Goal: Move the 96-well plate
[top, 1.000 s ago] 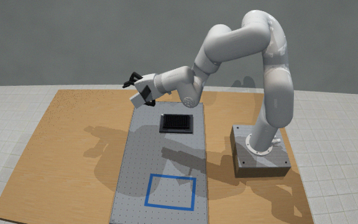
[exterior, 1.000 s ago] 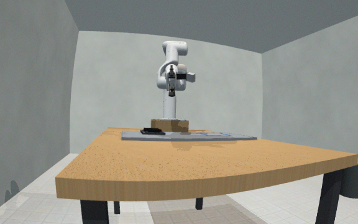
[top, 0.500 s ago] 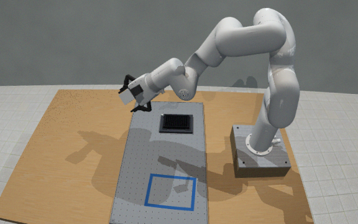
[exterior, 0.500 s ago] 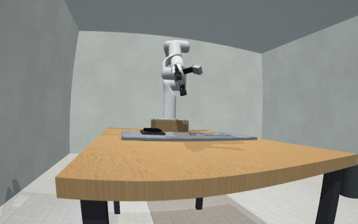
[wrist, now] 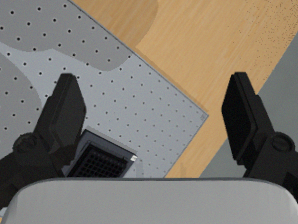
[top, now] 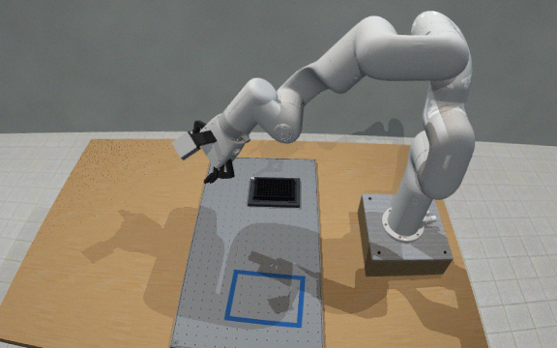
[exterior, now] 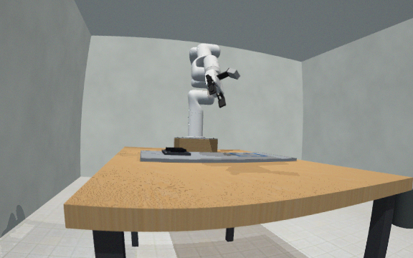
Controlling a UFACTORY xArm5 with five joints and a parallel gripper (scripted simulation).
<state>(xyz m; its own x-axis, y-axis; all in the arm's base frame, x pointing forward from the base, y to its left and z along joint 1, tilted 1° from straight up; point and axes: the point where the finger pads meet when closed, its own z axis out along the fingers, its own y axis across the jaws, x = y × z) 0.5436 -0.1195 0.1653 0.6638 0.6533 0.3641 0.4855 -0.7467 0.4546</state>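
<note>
Right now my hand is 20 cm past the 96-well plate, 11 cm to the left of it and 23 cm above it. Also, from my hand: dark plate nest: 20 cm behind, 11 cm to the right, 25 cm below.
</note>
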